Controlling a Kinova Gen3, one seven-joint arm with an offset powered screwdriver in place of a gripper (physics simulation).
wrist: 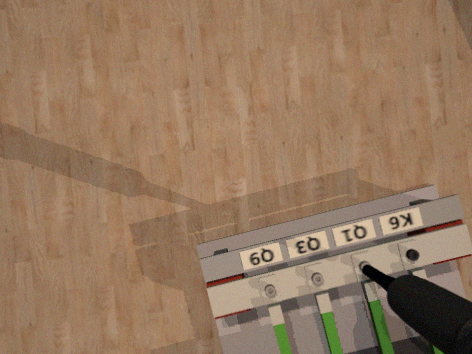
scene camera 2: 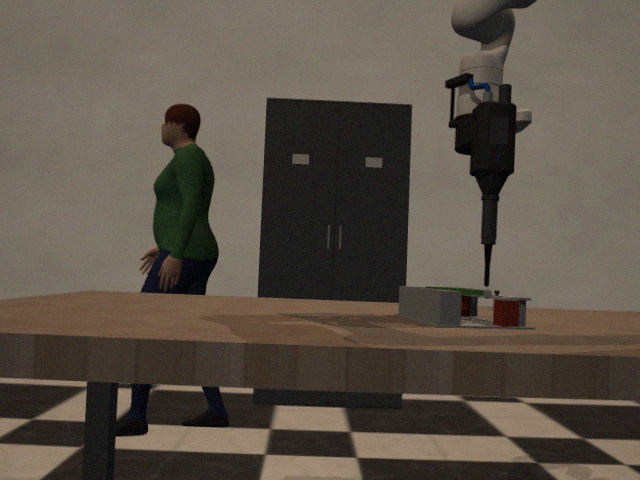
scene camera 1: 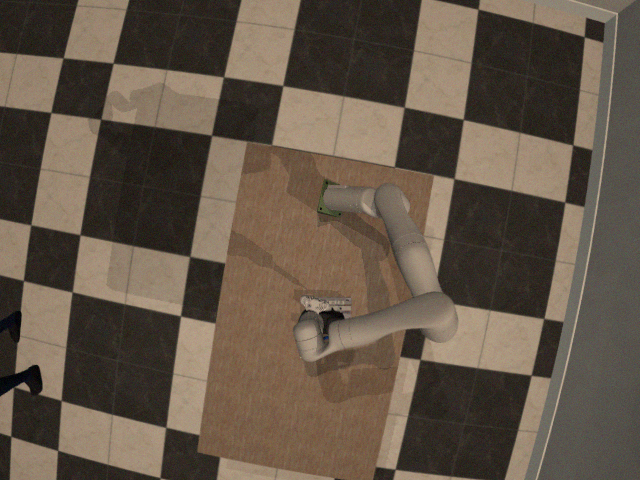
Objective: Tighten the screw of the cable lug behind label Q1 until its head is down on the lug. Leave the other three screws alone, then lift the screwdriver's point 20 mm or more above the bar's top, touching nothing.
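Seen in the pictures: hand, tool point: (wrist: 366,269) (scene camera 2: 486,287) (scene camera 1: 332,308); arm's base, link origin: (scene camera 1: 332,197).
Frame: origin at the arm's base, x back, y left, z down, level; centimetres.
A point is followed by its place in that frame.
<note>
My screwdriver's black tip (wrist: 367,271) {x -42.4, y 5.1, z 0.4 cm} (scene camera 2: 486,283) {x -42.7, y 5.7, z 1.1 cm} points down at the screw (wrist: 363,263) {x -42.2, y 5.4, z 2.0 cm} behind label Q1 (wrist: 354,232) {x -40.3, y 5.3, z 2.7 cm}. In the wrist view it covers the lower right of that screw's head; a grey rim shows at the upper left. In scene camera 2 the tip is at or slightly above the lug; contact cannot be told, nor whether the head is down. The Q3 screw (wrist: 317,279) {x -42.9, y 2.3, z 2.2 cm} and Q9 screw (wrist: 270,290) {x -43.2, y -0.8, z 2.2 cm} show grey round heads on the pale bar (wrist: 230,299) {x -43.5, y -3.6, z 2.8 cm}. The K6 screw (wrist: 412,255) {x -42.2, y 8.7, z 2.2 cm} looks dark. In scene camera 1 the arm hides the tip.
Green cables (wrist: 331,332) {x -46.3, y 2.7, z 2.0 cm} run from the lugs. A grey block (scene camera 2: 429,305) {x -52.3, y 9.9, z 4.4 cm} stands beside the bar, with red supports (scene camera 2: 506,313) {x -42.4, y 12.8, z 4.9 cm} under it. The arm's base is on a green plate (scene camera 1: 326,207) {x -4.1, y -1.8, z -1.4 cm} on the table (scene camera 1: 258,361) {x -69.8, y -21.7, z 7.0 cm}. A person (scene camera 2: 183,201) stands behind the table, near a dark cabinet (scene camera 2: 297,206).
</note>
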